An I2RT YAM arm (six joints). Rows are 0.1 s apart.
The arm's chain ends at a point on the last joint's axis. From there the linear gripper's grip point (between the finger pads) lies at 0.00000 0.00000 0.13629 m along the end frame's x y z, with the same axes.
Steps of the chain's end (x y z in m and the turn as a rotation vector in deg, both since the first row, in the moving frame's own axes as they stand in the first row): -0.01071 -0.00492 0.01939 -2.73 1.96 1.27; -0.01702 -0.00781 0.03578 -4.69 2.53 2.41; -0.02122 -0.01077 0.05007 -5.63 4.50 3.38; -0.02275 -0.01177 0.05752 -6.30 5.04 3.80; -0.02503 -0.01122 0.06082 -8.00 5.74 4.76
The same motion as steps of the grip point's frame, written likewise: -0.00612 0.00162 0.01916 -2.73 1.96 1.27; -0.01125 0.00345 0.03519 -4.69 2.53 2.41; -0.01094 0.00289 0.04899 -5.63 4.50 3.38; -0.01131 0.00355 0.05617 -6.30 5.04 3.80; -0.01225 0.00826 0.05881 -8.00 5.74 4.76
